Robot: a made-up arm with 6 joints. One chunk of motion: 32 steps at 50 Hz.
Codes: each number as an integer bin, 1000 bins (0 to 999) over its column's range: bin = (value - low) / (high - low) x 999, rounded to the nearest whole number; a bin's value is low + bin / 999 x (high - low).
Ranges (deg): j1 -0.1..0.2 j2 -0.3..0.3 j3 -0.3..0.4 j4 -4.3..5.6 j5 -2.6..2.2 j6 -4..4
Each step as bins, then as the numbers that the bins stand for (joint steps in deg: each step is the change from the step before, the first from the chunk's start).
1 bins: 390 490 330 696 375 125
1 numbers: 0.017 -0.006 -0.069 2.597 -0.798 -2.999
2 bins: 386 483 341 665 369 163
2 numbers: 0.016 -0.010 -0.061 2.290 -0.827 -2.695
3 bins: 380 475 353 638 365 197
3 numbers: 0.014 -0.015 -0.053 2.023 -0.846 -2.422
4 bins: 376 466 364 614 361 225
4 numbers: 0.013 -0.020 -0.045 1.785 -0.865 -2.198
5 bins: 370 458 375 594 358 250
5 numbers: 0.011 -0.025 -0.037 1.586 -0.880 -1.998
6 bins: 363 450 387 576 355 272
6 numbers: 0.009 -0.030 -0.029 1.408 -0.894 -1.822
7 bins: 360 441 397 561 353 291
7 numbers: 0.008 -0.035 -0.022 1.259 -0.904 -1.670
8 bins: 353 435 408 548 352 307
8 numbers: 0.006 -0.039 -0.014 1.131 -0.909 -1.542
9 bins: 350 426 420 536 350 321
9 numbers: 0.005 -0.044 -0.006 1.012 -0.918 -1.429
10 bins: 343 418 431 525 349 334
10 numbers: 0.003 -0.049 0.002 0.903 -0.923 -1.325
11 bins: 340 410 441 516 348 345
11 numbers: 0.002 -0.054 0.009 0.814 -0.928 -1.237
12 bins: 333 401 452 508 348 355
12 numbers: 0.000 -0.059 0.017 0.734 -0.928 -1.157
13 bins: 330 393 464 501 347 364
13 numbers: -0.001 -0.064 0.025 0.665 -0.933 -1.085
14 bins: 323 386 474 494 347 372
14 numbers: -0.003 -0.068 0.032 0.595 -0.933 -1.021
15 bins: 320 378 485 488 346 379
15 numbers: -0.004 -0.073 0.040 0.536 -0.938 -0.965
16 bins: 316 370 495 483 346 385
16 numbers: -0.005 -0.078 0.047 0.486 -0.938 -0.917
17 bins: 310 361 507 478 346 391
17 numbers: -0.007 -0.083 0.055 0.437 -0.938 -0.869
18 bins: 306 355 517 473 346 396
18 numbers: -0.008 -0.087 0.062 0.387 -0.938 -0.829
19 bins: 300 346 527 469 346 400
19 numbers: -0.010 -0.092 0.069 0.348 -0.938 -0.797
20 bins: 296 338 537 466 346 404
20 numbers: -0.011 -0.097 0.076 0.318 -0.938 -0.765
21 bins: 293 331 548 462 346 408
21 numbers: -0.012 -0.101 0.084 0.278 -0.938 -0.733
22 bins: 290 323 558 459 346 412
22 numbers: -0.013 -0.106 0.091 0.249 -0.938 -0.701
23 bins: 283 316 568 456 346 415
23 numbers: -0.015 -0.110 0.098 0.219 -0.938 -0.677
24 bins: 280 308 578 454 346 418
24 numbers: -0.016 -0.115 0.105 0.199 -0.938 -0.653
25 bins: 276 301 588 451 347 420
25 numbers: -0.017 -0.119 0.112 0.169 -0.933 -0.637
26 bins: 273 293 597 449 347 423
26 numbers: -0.018 -0.124 0.118 0.150 -0.933 -0.613
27 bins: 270 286 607 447 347 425
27 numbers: -0.019 -0.128 0.125 0.130 -0.933 -0.597
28 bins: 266 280 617 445 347 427
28 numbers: -0.020 -0.132 0.132 0.110 -0.933 -0.581
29 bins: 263 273 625 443 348 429
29 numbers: -0.021 -0.136 0.138 0.090 -0.928 -0.565
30 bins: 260 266 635 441 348 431
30 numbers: -0.022 -0.140 0.145 0.070 -0.928 -0.549
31 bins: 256 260 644 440 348 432
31 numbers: -0.023 -0.144 0.151 0.060 -0.928 -0.541
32 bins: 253 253 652 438 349 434
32 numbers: -0.024 -0.148 0.157 0.041 -0.923 -0.525
